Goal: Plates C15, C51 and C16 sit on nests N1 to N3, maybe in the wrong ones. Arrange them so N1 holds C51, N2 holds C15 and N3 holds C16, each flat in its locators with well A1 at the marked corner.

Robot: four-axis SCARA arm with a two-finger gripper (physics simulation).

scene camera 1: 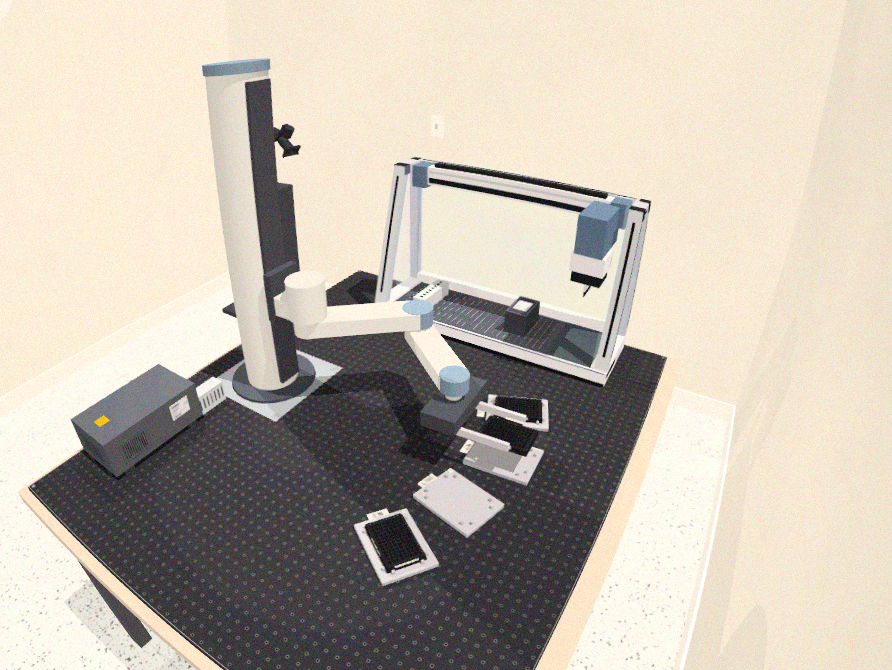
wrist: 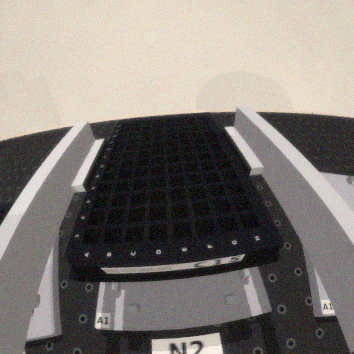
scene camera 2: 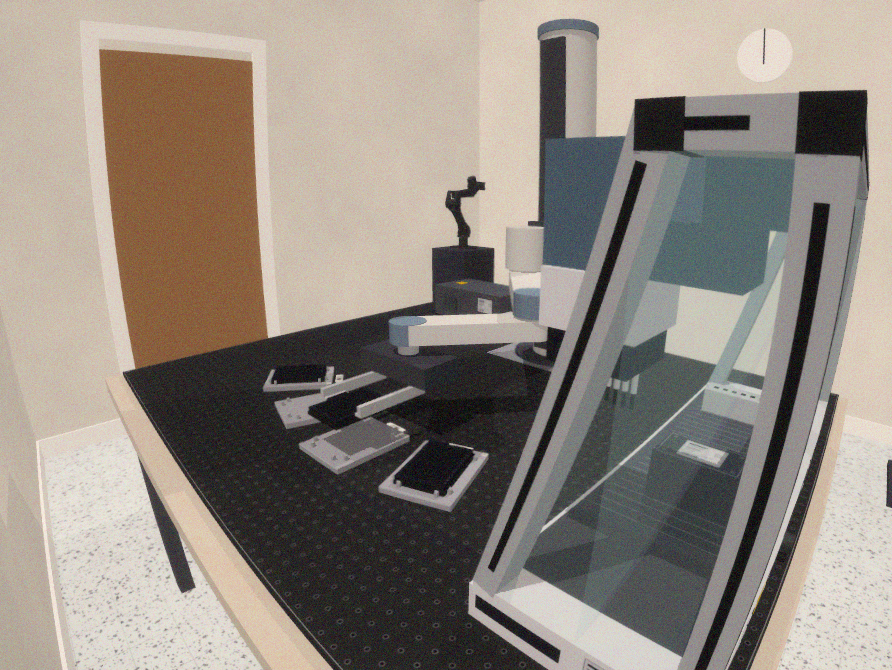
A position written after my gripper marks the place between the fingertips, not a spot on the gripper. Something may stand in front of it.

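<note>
My gripper (scene camera 2: 339,402) is there in scene camera 2, and so are a nest N2 (scene camera 2: 362,442) and a plate C15 (scene camera 2: 338,412). You'd find the plate C15 (scene camera 1: 521,438) in scene camera 1 too, and the plate C15 (wrist: 169,199) in the wrist view. There's a plate C51 (scene camera 2: 437,466), and scene camera 1 has the plate C51 (scene camera 1: 532,408) as well. I can see a plate C16 (scene camera 1: 397,547) and, in scene camera 2, the plate C16 (scene camera 2: 301,373), but the plate C16 is out of frame in the wrist view. Scene camera 1 also gives me an out nest (scene camera 1: 452,499) and a grey box (scene camera 1: 144,401).
</note>
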